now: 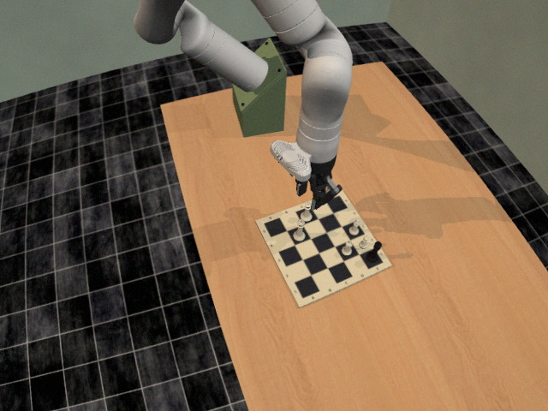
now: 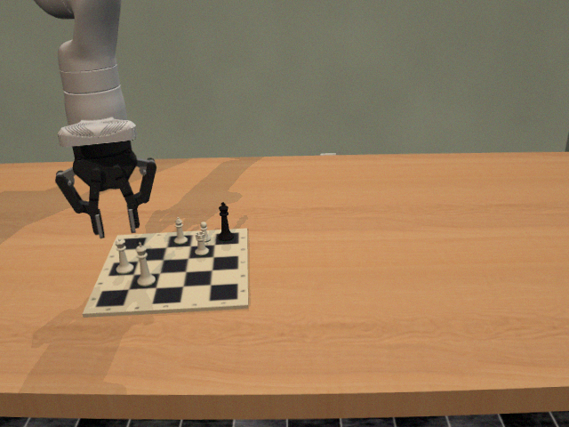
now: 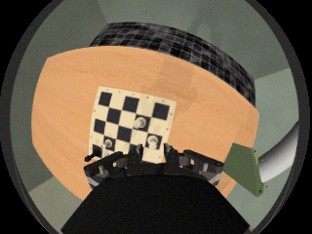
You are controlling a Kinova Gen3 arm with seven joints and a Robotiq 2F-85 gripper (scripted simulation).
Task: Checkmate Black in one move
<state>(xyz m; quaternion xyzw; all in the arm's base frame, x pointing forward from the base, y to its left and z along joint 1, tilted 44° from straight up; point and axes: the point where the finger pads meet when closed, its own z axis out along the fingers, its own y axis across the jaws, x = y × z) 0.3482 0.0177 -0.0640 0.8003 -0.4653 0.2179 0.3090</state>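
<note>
My hand is 50 mm above the white chess piece. From my hand the other things lie so: white pawn (100 mm to the left, 90 mm ahead, 70 mm below); then chessboard (80 mm below, 70 mm ahead, 20 mm to the left); then tall white piece (50 mm below, 50 mm ahead, 30 mm to the right).
</note>
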